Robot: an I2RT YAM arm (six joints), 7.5 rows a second.
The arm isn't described. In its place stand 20 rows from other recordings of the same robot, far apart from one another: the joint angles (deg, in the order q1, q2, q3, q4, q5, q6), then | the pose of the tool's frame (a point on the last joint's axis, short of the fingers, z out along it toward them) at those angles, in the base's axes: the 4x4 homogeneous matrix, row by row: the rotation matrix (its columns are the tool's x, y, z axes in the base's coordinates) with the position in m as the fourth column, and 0 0 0 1 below.
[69.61 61.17 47.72 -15.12 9.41 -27.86] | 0.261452, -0.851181, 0.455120, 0.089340; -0.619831, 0.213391, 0.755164, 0.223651; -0.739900, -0.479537, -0.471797, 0.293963; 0, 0, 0, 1
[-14.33 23.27 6.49 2.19 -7.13 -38.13] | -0.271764, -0.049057, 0.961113, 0.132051; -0.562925, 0.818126, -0.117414, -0.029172; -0.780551, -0.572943, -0.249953, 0.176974; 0, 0, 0, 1
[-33.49 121.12 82.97 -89.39 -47.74 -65.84] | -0.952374, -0.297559, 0.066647, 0.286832; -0.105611, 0.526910, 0.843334, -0.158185; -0.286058, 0.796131, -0.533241, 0.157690; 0, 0, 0, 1
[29.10 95.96 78.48 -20.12 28.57 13.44] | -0.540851, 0.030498, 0.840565, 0.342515; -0.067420, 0.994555, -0.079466, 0.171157; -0.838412, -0.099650, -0.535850, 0.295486; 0, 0, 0, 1
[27.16 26.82 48.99 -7.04 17.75 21.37] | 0.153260, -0.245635, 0.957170, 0.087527; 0.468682, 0.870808, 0.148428, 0.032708; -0.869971, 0.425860, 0.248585, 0.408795; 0, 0, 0, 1
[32.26 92.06 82.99 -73.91 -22.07 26.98] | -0.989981, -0.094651, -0.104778, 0.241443; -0.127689, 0.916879, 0.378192, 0.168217; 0.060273, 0.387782, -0.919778, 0.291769; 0, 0, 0, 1
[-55.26 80.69 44.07 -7.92 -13.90 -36.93] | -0.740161, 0.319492, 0.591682, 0.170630; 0.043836, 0.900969, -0.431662, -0.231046; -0.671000, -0.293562, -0.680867, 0.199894; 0, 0, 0, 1
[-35.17 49.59 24.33 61.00 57.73 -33.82] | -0.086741, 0.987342, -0.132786, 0.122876; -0.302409, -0.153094, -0.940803, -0.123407; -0.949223, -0.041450, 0.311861, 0.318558; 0, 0, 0, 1
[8.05 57.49 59.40 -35.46 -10.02 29.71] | -0.614787, 0.026731, 0.788240, 0.208910; 0.405958, 0.867590, 0.287205, 0.035802; -0.676191, 0.496562, -0.544235, 0.343993; 0, 0, 0, 1
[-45.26 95.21 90.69 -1.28 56.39 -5.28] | -0.160682, 0.965710, -0.203927, 0.250757; 0.089780, -0.191455, -0.977387, -0.295164; -0.982914, -0.175357, -0.055938, 0.407447; 0, 0, 0, 1
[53.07 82.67 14.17 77.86 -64.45 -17.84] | 0.362504, -0.807399, -0.465508, 0.106569; 0.262370, -0.390871, 0.882259, 0.195239; -0.894289, -0.441958, 0.070145, 0.183914; 0, 0, 0, 1
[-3.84 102.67 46.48 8.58 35.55 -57.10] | -0.774392, -0.376700, 0.508344, 0.331366; -0.632681, 0.468210, -0.616842, -0.042986; -0.005648, -0.799297, -0.600909, 0.124846; 0, 0, 0, 1
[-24.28 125.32 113.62 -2.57 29.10 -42.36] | -0.697599, 0.431569, 0.571929, 0.472872; -0.331180, 0.513625, -0.791523, -0.232305; -0.635354, -0.741578, -0.215378, 0.312071; 0, 0, 0, 1
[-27.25 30.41 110.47 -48.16 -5.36 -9.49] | 0.399824, 0.457551, 0.794222, -0.115450; -0.390570, 0.868938, -0.303976, 0.063201; -0.829214, -0.188662, 0.526128, 0.556646; 0, 0, 0, 1
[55.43 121.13 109.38 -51.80 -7.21 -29.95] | -0.016498, -0.988941, 0.147390, 0.255775; -0.896846, 0.079806, 0.435085, 0.379058; -0.442036, -0.125008, -0.888244, 0.250460; 0, 0, 0, 1
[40.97 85.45 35.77 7.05 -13.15 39.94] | -0.883099, -0.258135, 0.391793, 0.208583; 0.061101, 0.764664, 0.641526, 0.191854; -0.465191, 0.590470, -0.659502, 0.155100; 0, 0, 0, 1
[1.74 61.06 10.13 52.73 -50.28 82.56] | -0.777148, -0.133148, 0.615071, 0.189032; 0.610340, 0.078741, 0.788216, 0.033138; -0.153381, 0.987963, 0.020073, 0.195178; 0, 0, 0, 1
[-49.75 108.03 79.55 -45.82 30.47 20.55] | -0.320402, 0.917328, -0.236330, 0.227873; 0.846722, 0.165471, -0.505649, -0.297114; -0.424740, -0.362117, -0.829739, 0.199671; 0, 0, 0, 1
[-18.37 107.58 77.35 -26.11 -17.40 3.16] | -0.780819, 0.186756, 0.596192, 0.384369; 0.314716, 0.941933, 0.117118, -0.116421; -0.539700, 0.279079, -0.794254, 0.203793; 0, 0, 0, 1
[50.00 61.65 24.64 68.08 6.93 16.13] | 0.125864, -0.758858, 0.638978, 0.144734; 0.579048, 0.579191, 0.573796, 0.165805; -0.805519, 0.297779, 0.512315, 0.302699; 0, 0, 0, 1
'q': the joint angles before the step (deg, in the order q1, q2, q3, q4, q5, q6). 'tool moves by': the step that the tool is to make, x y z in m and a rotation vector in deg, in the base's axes. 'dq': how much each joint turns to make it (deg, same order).
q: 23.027 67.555 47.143 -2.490 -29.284 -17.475
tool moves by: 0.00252 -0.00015 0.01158 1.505 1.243 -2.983
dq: -0.001 0.009 2.318 -1.323 2.044 3.255
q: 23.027 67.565 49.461 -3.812 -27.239 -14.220
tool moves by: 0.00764 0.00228 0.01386 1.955 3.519 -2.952
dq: -0.008 1.686 4.403 -3.174 1.531 4.525
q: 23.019 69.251 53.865 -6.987 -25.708 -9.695
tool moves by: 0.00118 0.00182 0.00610 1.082 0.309 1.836
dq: 0.008 0.473 1.514 -0.729 -2.114 0.384
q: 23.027 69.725 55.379 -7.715 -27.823 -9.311
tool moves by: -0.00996 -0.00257 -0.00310 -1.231 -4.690 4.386
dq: -0.023 -2.383 -2.786 1.784 -3.027 -5.011
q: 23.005 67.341 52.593 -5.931 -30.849 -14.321
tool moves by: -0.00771 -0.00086 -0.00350 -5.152 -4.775 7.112
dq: 0.023 -0.922 -0.191 -4.053 -4.058 -10.488
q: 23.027 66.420 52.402 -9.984 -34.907 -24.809
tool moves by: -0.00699 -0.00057 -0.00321 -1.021 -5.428 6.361
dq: -0.016 -1.292 -1.818 1.045 -4.609 -6.741
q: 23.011 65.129 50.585 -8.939 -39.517 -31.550
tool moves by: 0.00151 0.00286 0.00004 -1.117 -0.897 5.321
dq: 0.017 1.448 1.650 -2.908 -4.237 -4.655
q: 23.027 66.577 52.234 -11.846 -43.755 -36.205
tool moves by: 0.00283 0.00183 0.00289 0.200 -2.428 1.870
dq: -0.005 0.759 0.749 0.848 -1.356 -2.107
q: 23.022 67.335 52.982 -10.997 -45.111 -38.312
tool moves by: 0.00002 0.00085 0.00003 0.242 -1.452 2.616
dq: -0.043 0.309 0.124 0.101 -2.254 -2.098
